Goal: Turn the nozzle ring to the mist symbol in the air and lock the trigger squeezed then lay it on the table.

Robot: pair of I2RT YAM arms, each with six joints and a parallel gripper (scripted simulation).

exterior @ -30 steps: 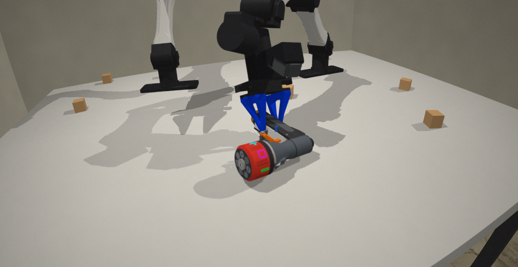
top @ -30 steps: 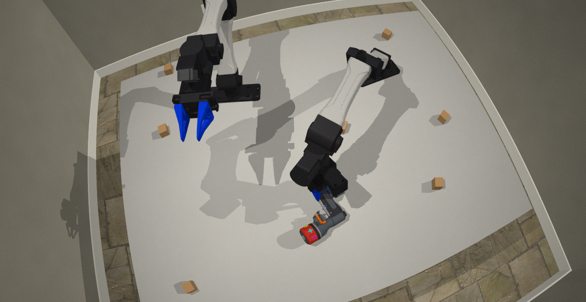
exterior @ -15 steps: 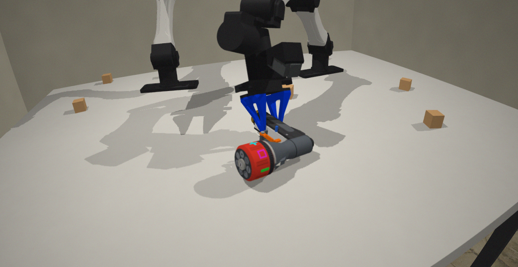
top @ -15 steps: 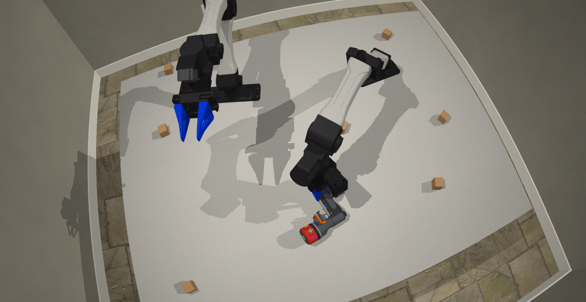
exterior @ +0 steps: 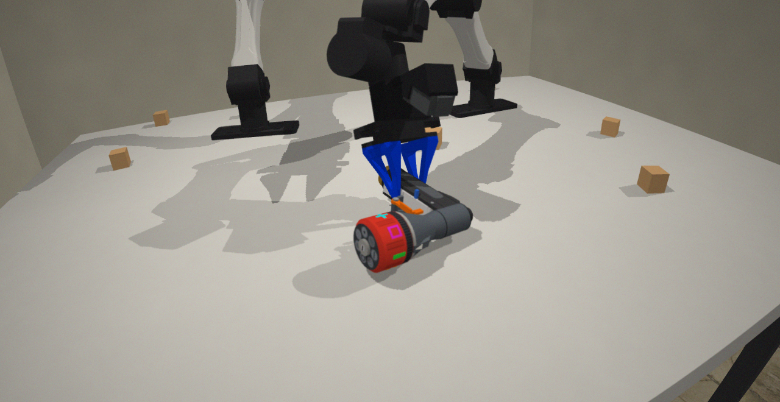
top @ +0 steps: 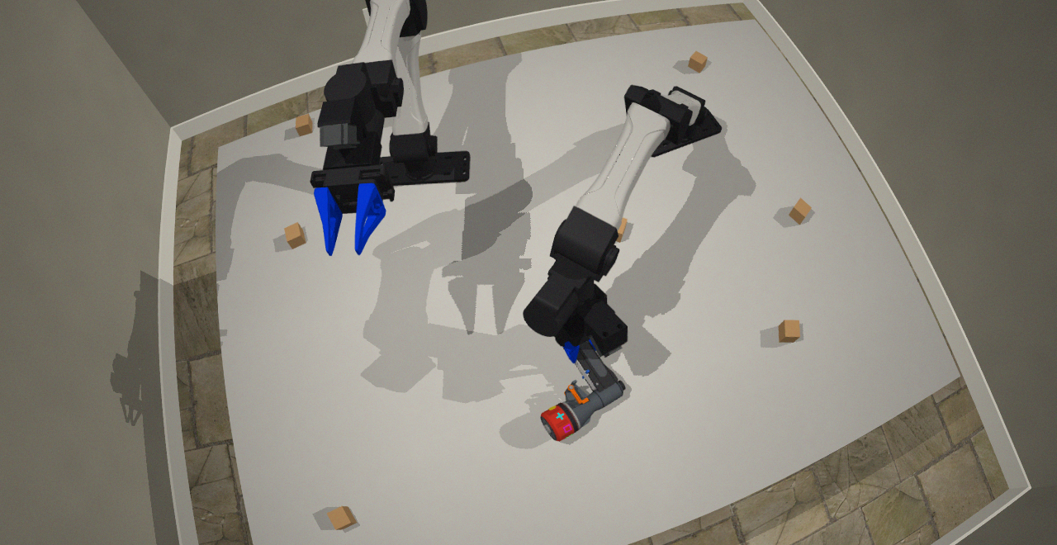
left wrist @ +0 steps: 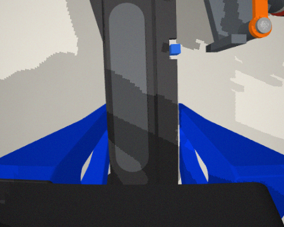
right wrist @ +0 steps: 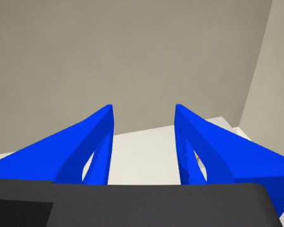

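Right now my left hand is 12 cm short of the red spray ring, 6 cm to the left of it and 1 cm below it. Also, from my left hand: trigger 2 cm ahead, 1 cm to the right.
Right now my right hand is 360 mm above the red spray ring, 230 mm to the right of it and 180 mm short of it. Round my right hand: trigger 370 mm below, 280 mm to the left, 90 mm ahead.
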